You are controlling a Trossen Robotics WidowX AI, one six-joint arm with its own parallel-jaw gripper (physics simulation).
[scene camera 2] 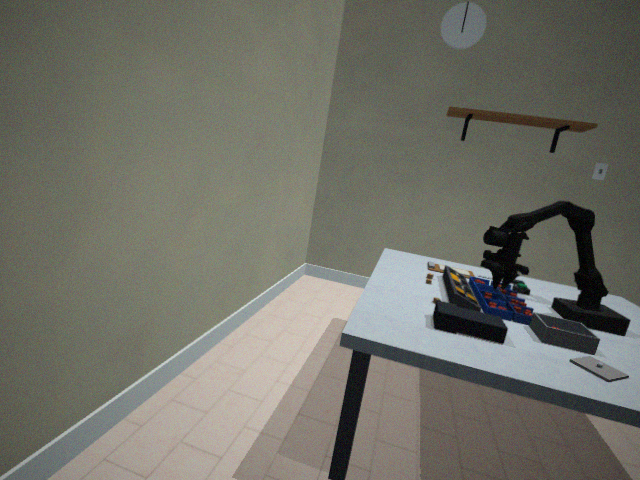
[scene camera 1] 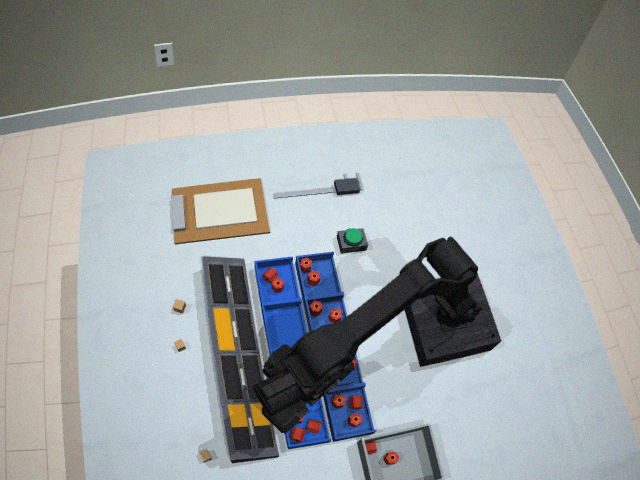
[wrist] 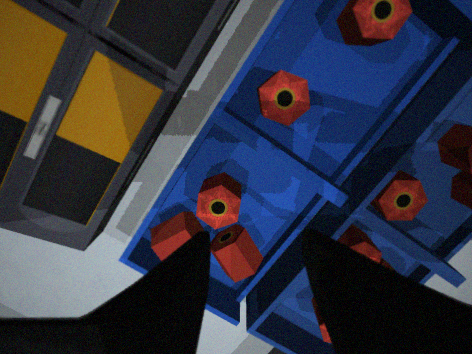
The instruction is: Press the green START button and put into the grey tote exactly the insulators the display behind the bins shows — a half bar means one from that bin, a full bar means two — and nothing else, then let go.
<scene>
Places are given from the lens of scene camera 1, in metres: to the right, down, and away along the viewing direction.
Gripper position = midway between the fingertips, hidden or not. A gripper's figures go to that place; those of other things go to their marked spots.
my gripper (scene camera 1: 303, 400): -0.03, 0.31, 0.98
display panel (scene camera 1: 238, 456): -0.16, 0.42, 0.94
grey tote (scene camera 1: 415, 446): 0.20, 0.44, 1.03
grey tool (scene camera 1: 347, 185): 0.07, -0.14, 1.35
The marked spots on the grey tote and the grey tool are 0.68 m apart.
</scene>
